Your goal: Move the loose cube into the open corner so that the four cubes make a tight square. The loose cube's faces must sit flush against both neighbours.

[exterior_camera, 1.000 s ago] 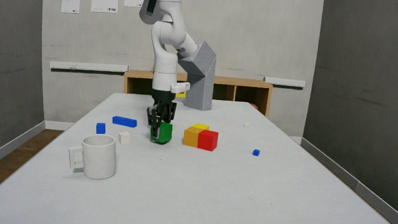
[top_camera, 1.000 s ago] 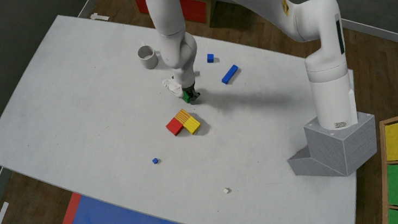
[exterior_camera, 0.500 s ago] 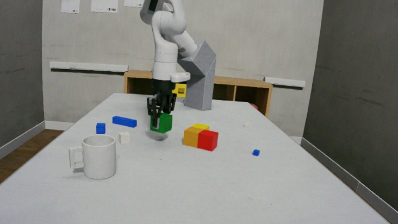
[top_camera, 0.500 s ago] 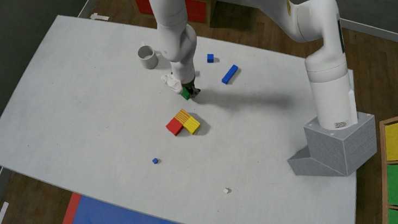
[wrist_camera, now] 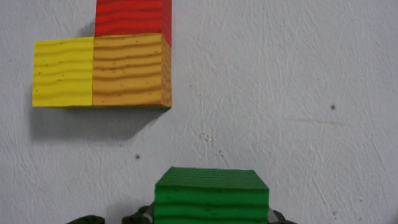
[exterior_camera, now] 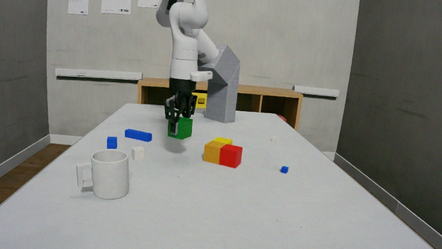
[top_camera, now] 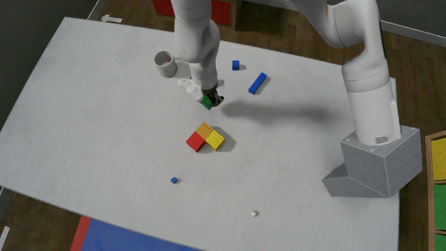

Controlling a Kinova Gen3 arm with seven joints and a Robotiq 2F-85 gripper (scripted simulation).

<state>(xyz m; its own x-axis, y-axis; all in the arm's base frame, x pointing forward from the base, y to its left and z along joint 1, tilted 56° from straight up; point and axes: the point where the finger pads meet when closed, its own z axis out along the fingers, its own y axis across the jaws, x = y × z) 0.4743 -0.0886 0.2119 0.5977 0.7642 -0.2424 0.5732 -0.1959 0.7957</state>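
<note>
The yellow cube is 14 cm to the left of my hand, 7 cm below it and 2 cm behind it. The rest, counted from my hand: small white cube (12 cm to the right, 8 cm below, 2 cm behind); then green cube (right at my hand); then orange cube (11 cm to the left, 7 cm below, 2 cm ahead).
</note>
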